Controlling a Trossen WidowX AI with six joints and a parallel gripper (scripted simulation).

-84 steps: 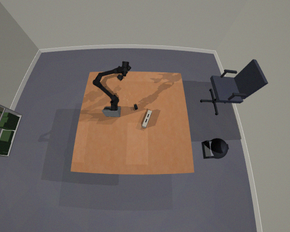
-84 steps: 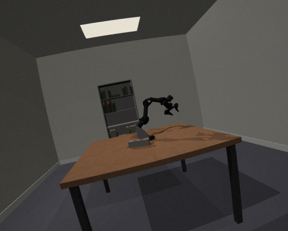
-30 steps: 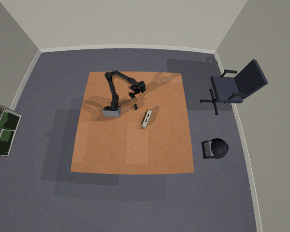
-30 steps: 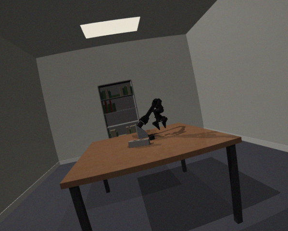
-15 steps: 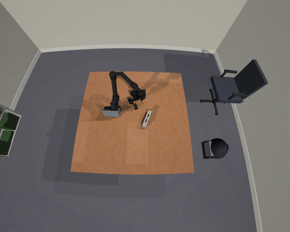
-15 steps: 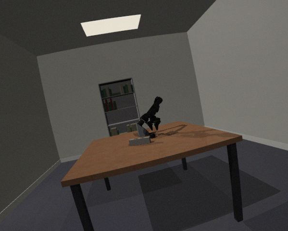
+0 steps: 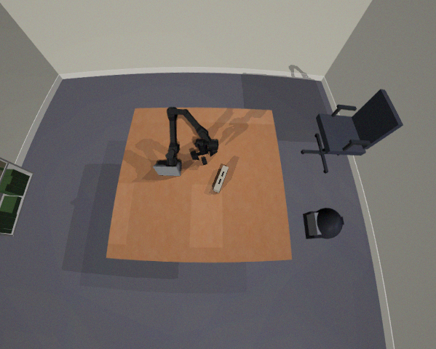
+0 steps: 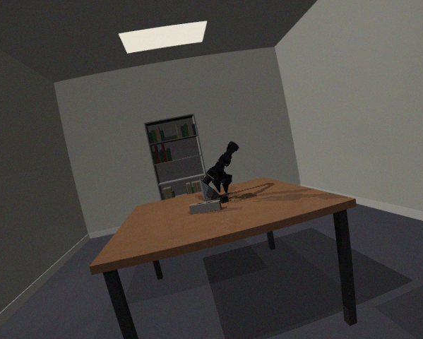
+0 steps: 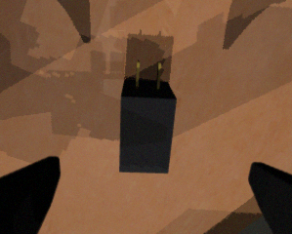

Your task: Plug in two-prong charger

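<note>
Right now the two-prong charger is 5 cm below my gripper tip, 2 cm to the left of it and 1 cm behind it.
</note>
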